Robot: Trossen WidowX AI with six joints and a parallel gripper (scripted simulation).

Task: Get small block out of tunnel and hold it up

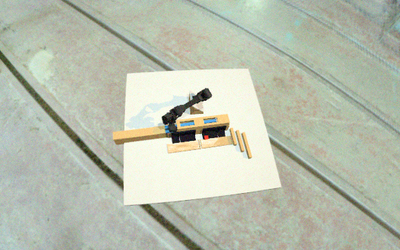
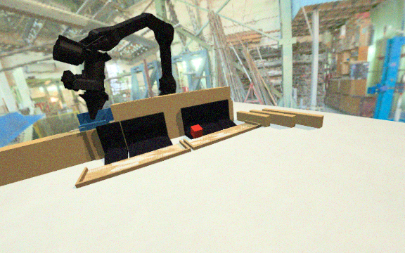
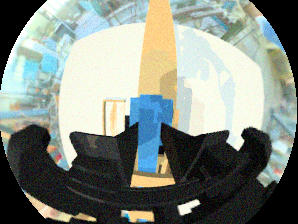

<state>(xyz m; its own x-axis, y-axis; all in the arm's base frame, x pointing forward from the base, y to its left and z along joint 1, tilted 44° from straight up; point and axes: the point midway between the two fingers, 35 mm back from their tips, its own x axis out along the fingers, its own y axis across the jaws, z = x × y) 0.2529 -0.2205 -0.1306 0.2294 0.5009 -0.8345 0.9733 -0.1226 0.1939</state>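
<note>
The wooden tunnel is 2 cm ahead of my gripper tip, 4 cm to the left of it and 5 cm below it. Also, from my gripper tip: small red block (8 cm ahead, 31 cm to the left, 10 cm below).
</note>
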